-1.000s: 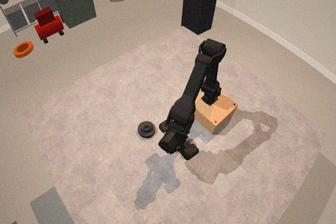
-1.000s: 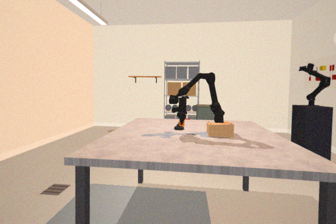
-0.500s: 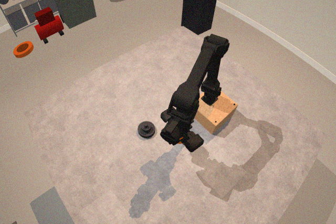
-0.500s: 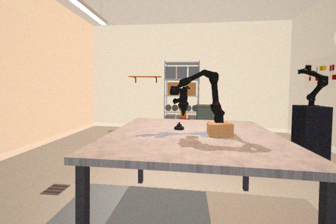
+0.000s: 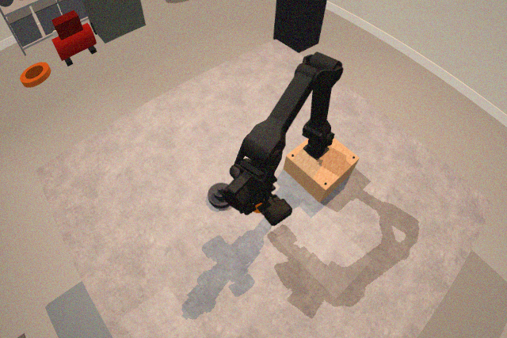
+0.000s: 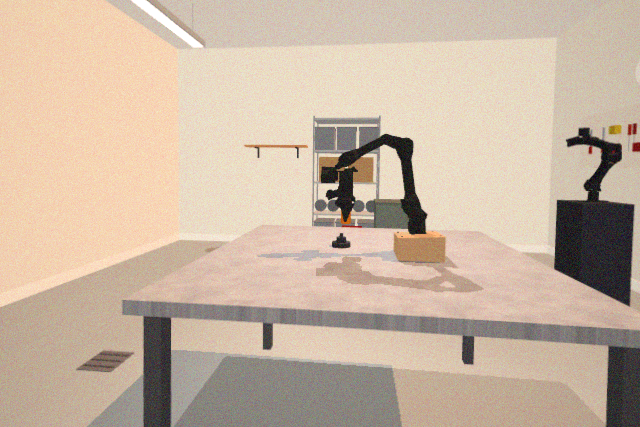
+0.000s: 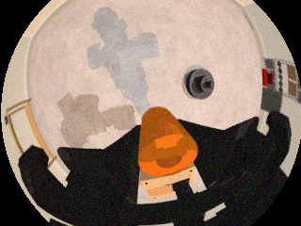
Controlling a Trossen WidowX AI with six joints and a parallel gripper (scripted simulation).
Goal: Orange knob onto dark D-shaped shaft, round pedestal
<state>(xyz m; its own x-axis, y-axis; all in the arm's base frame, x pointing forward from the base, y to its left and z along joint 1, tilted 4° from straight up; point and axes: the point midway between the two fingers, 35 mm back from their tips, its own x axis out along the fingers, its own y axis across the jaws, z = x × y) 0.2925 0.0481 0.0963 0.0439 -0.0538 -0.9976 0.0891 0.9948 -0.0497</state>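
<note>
Right now my gripper tip is 14 cm to the left of the dark round pedestal, 10 cm above it and 2 cm short of it. Also, from my gripper tip: orange knob: 2 cm above.
</note>
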